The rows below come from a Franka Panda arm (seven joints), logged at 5 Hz.
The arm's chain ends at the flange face. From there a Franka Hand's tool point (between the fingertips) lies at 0.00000 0.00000 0.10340 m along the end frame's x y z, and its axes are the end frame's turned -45 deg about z.
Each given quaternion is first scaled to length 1.
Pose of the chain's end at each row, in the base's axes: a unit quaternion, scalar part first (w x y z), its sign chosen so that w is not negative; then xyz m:
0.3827, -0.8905, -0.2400, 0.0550, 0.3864, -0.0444, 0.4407
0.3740, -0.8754, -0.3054, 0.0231, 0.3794, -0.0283, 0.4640
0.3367, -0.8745, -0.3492, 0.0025, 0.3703, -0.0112, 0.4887
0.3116, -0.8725, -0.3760, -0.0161, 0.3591, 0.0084, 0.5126
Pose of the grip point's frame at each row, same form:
0.3746, -0.7308, -0.5625, -0.0956, 0.3573, 0.0233, 0.3682
0.3544, -0.6919, -0.6172, -0.1218, 0.3516, 0.0379, 0.3896
0.3120, -0.6743, -0.6573, -0.1265, 0.3455, 0.0495, 0.4087
0.2817, -0.6622, -0.6813, -0.1341, 0.3378, 0.0659, 0.4293

